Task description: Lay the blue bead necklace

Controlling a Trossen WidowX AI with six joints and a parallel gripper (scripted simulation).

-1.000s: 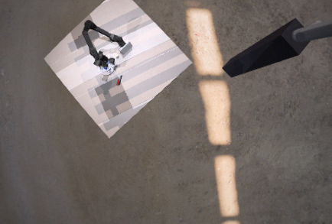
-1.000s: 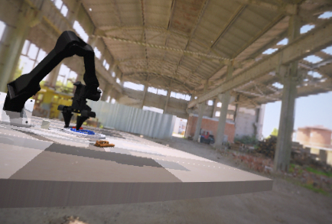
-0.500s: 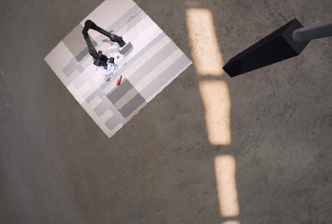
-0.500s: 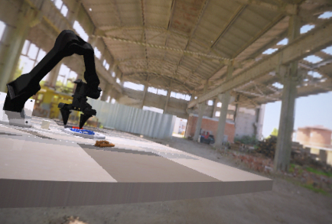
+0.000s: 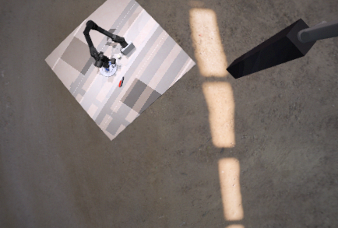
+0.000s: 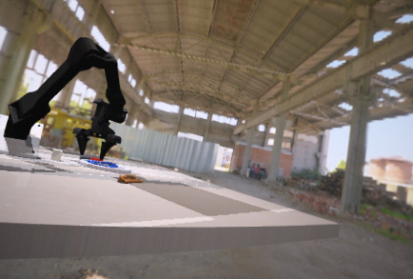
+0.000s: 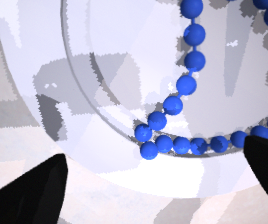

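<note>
Now: gripper tip 6 cm short of the round white bead board, 1 cm to the right of it and 2 cm above it. From my gripper tip the other things lie so: small white block: 12 cm behind, 2 cm to the left, 1 cm below; then red pen-like object: 8 cm ahead, 24 cm to the left, 2 cm below.
</note>
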